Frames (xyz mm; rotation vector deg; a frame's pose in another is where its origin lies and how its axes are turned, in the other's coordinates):
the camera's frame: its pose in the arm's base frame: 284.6 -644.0 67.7 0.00 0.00 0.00
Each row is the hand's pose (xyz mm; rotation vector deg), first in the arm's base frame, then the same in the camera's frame.
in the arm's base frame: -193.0 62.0 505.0 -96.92 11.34 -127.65
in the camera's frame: -477.6 706.0 437.3 -96.92 11.34 -127.65
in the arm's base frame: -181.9 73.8 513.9 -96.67 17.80 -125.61
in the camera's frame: -466.5 717.8 446.2 -96.67 17.80 -125.61
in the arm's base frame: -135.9 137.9 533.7 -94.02 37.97 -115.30
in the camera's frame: -420.5 781.9 466.0 -94.02 37.97 -115.30
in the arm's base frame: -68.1 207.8 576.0 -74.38 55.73 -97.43
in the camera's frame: -352.7 851.8 508.3 -74.38 55.73 -97.43
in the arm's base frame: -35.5 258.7 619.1 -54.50 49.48 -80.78
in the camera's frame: -320.1 902.7 551.4 -54.50 49.48 -80.78
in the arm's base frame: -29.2 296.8 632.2 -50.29 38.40 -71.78
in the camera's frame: -313.8 940.8 564.5 -50.29 38.40 -71.78
